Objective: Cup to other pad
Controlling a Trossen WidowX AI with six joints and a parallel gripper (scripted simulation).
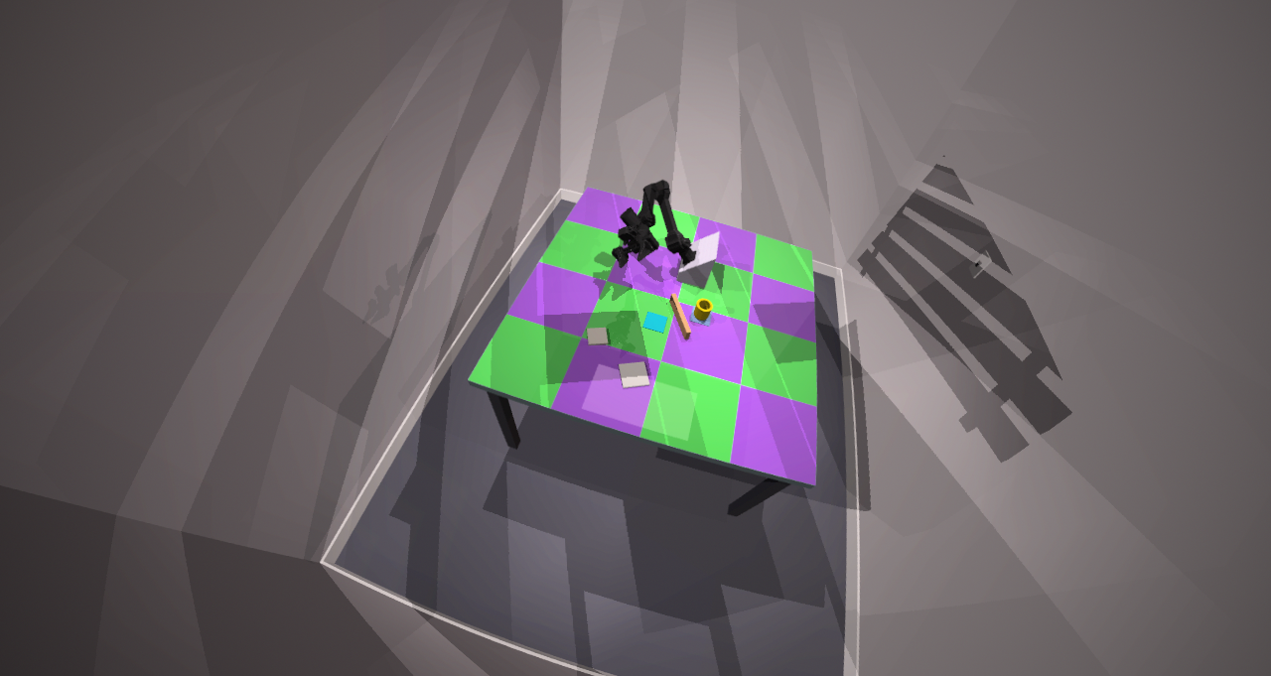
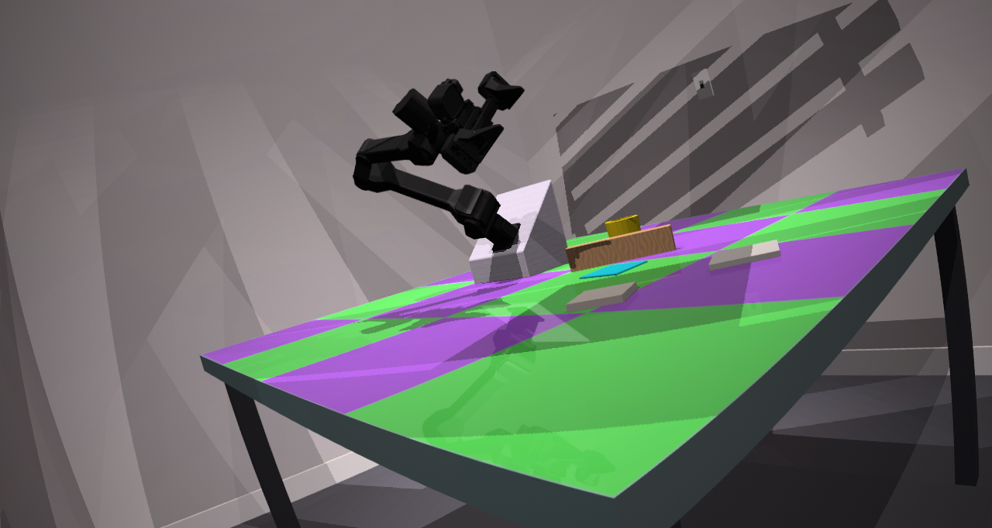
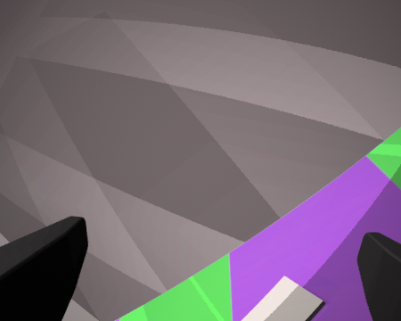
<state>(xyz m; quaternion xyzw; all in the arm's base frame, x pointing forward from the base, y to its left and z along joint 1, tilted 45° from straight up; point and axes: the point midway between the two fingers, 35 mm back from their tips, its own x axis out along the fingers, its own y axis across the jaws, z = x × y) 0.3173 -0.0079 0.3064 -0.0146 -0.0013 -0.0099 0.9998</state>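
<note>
My gripper tip is now 330 mm to the right of the pale blue pad, 300 mm above it and 110 mm past it.
</note>
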